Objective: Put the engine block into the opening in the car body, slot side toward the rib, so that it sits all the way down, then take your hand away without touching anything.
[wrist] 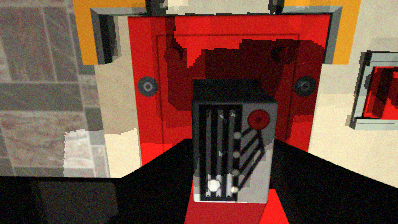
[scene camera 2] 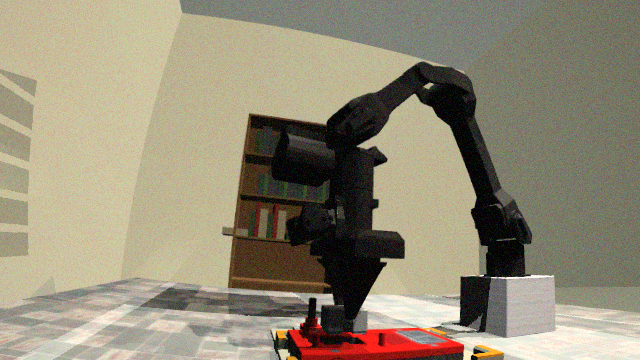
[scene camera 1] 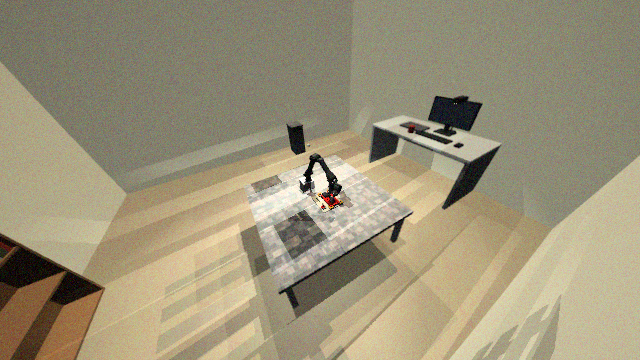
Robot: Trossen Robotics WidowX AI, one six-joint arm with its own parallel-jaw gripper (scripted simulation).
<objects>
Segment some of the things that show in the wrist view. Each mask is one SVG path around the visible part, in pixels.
The gripper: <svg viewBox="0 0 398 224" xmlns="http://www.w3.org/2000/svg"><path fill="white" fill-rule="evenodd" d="M274 140L271 179L289 224L398 224L398 188L336 165L278 139ZM192 138L182 140L122 178L0 176L0 224L184 224L193 183Z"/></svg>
A grey engine block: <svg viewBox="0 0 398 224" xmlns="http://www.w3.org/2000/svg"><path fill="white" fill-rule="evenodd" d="M196 88L192 100L194 201L267 203L278 101L263 88Z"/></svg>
A red car body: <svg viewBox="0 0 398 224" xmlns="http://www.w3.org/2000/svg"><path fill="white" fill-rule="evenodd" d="M270 177L267 203L195 202L193 199L192 183L184 224L289 224ZM330 14L127 16L142 166L182 140L192 138L192 100L196 88L263 88L278 101L275 139L308 152Z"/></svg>
</objects>
